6 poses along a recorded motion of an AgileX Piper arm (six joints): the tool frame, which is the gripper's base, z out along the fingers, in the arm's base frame.
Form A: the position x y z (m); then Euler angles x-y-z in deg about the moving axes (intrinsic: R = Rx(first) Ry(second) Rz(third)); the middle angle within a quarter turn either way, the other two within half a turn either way.
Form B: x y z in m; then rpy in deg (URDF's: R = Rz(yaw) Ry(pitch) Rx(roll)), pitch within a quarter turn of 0, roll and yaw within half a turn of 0. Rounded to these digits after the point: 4 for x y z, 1 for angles.
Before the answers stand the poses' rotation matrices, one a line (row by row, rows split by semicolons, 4 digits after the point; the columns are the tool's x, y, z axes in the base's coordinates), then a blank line. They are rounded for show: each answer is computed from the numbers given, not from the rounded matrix.
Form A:
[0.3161 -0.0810 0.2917 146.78 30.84 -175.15]
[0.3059 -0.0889 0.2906 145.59 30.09 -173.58]
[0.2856 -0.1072 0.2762 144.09 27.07 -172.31]
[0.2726 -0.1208 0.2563 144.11 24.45 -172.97]
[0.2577 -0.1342 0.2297 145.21 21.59 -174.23]
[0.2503 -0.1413 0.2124 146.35 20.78 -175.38]
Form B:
-0.8555 0.0726 0.5126; -0.2091 0.8573 -0.4704; -0.4736 -0.5096 -0.7183
-0.8598 0.0967 0.5014; -0.1893 0.8515 -0.4890; -0.4742 -0.5153 -0.7138
-0.8824 0.1192 0.4551; -0.1561 0.8384 -0.5223; -0.4438 -0.5319 -0.7212
-0.9035 0.1114 0.4139; -0.1417 0.8337 -0.5337; -0.4045 -0.5408 -0.7375
-0.9251 0.0935 0.3680; -0.1263 0.8382 -0.5305; -0.3580 -0.5373 -0.7636
-0.9319 0.0753 0.3548; -0.1289 0.8456 -0.5181; -0.3390 -0.5285 -0.7783

[0.3161 -0.0810 0.2917 -144.6 28.3 -166.3]
[0.3059 -0.0889 0.2906 -144.2 28.3 -167.6]
[0.2856 -0.1072 0.2762 -143.6 26.3 -170.0]
[0.2726 -0.1208 0.2563 -143.7 23.9 -171.1]
[0.2577 -0.1342 0.2297 -144.9 21.0 -172.2]
[0.2503 -0.1413 0.2124 -145.8 19.8 -172.1]

